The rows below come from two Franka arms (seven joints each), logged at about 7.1 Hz.
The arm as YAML. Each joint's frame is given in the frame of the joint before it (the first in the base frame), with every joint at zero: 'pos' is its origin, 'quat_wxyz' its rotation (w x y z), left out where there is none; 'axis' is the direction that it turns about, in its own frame. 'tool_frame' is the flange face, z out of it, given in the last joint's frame.
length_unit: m
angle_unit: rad
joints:
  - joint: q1
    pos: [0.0, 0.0, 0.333]
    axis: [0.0, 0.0, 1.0]
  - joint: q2
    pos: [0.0, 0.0, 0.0]
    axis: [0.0, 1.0, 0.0]
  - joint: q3
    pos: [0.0, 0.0, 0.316]
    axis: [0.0, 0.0, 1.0]
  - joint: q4
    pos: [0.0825, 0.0, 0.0]
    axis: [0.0, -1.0, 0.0]
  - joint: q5
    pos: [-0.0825, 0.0, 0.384]
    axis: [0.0, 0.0, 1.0]
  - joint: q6
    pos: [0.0, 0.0, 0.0]
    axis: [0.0, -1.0, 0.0]
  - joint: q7
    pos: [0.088, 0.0, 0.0]
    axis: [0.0, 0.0, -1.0]
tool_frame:
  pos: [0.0, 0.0, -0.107]
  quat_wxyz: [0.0, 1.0, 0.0, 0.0]
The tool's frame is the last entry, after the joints.
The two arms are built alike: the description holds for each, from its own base.
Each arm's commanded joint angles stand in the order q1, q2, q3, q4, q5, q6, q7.
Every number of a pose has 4 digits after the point. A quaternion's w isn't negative.
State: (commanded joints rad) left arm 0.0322 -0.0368 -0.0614 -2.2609 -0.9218 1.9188 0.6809; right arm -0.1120 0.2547 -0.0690 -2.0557 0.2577 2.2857 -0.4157
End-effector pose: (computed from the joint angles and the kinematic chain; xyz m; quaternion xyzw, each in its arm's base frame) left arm 0.4928 -0.0707 0.3774 0.9047 -0.1076 -0.0042 0.4122; right arm 0.5763 -0.0985 0.3118 -0.9956 -0.0324 -0.0149 0.0868
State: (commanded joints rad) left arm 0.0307 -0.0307 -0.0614 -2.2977 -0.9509 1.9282 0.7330; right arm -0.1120 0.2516 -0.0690 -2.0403 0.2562 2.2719 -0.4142
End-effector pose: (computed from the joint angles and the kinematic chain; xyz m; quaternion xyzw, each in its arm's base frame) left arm 0.4844 -0.0715 0.3605 0.8994 -0.1130 -0.0047 0.4222; right arm 0.5796 -0.0986 0.3191 -0.9955 -0.0337 -0.0173 0.0870
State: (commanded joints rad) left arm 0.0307 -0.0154 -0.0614 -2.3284 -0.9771 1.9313 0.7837; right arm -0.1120 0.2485 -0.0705 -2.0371 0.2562 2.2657 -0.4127
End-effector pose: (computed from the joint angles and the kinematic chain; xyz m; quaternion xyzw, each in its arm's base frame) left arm 0.4768 -0.0719 0.3418 0.8937 -0.1176 -0.0088 0.4330; right arm 0.5798 -0.0992 0.3218 -0.9955 -0.0328 -0.0175 0.0875
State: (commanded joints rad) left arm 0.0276 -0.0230 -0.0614 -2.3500 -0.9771 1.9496 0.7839; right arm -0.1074 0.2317 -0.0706 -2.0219 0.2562 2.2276 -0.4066
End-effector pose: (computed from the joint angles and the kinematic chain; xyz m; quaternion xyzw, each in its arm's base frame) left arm 0.4716 -0.0714 0.3368 0.8965 -0.1133 -0.0092 0.4283; right arm 0.5809 -0.0954 0.3351 -0.9950 -0.0353 -0.0150 0.0917
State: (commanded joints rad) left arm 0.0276 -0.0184 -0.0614 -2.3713 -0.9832 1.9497 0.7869; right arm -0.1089 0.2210 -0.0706 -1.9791 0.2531 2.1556 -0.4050
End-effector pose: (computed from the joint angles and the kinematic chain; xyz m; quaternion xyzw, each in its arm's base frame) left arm 0.4651 -0.0714 0.3265 0.8955 -0.1072 -0.0191 0.4315; right arm 0.5852 -0.0945 0.3543 -0.9943 -0.0408 -0.0072 0.0981
